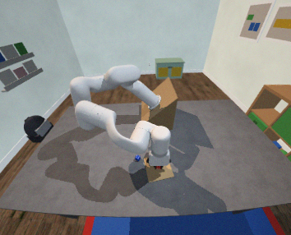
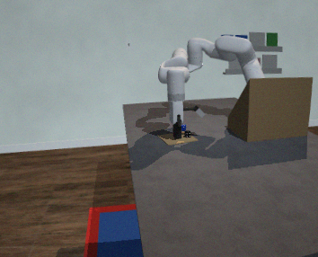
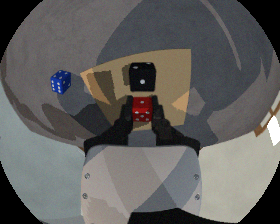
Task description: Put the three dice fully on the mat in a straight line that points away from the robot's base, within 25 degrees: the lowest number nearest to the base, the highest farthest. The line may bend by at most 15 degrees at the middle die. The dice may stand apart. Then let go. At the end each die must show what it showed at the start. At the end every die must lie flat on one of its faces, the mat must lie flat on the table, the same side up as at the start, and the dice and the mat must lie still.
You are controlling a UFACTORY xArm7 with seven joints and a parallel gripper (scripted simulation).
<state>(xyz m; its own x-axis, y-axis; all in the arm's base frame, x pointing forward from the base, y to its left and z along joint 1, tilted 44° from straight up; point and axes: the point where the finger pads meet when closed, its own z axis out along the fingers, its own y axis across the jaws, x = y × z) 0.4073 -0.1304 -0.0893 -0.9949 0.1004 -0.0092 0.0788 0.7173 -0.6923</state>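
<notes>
Now: the red die 10 mm below my hand. Also, from my hand: tan mat 20 mm below; black die 50 mm behind, 10 mm below; blue die 110 mm to the right, 60 mm behind, 10 mm below.
</notes>
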